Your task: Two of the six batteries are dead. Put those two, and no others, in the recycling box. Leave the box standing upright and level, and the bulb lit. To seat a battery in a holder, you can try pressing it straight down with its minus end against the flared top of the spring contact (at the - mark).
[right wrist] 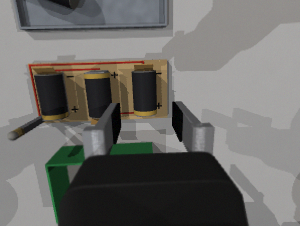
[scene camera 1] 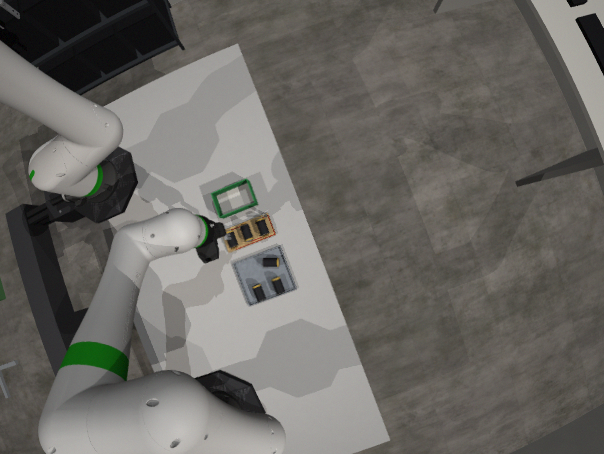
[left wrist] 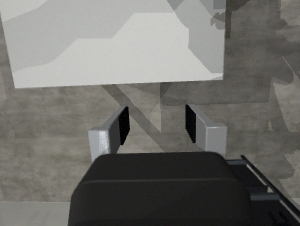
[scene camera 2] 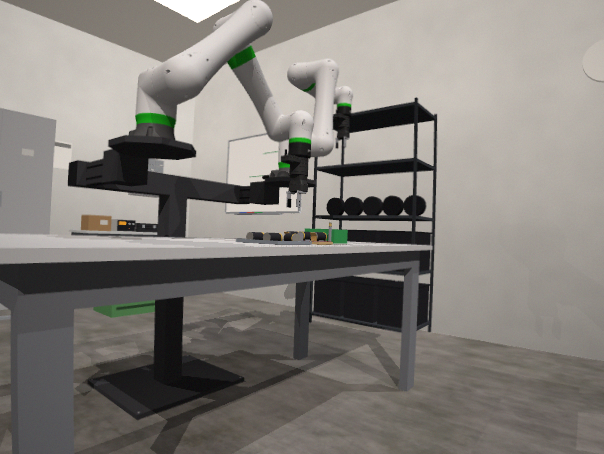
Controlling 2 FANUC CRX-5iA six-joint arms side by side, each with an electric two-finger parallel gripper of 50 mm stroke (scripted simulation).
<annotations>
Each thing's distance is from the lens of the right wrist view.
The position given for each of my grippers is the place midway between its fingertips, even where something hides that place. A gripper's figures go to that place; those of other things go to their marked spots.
my right gripper [right wrist: 146, 114]: 0.16 m
green recycling box [right wrist: 61, 169]: 0.35 m
</annotations>
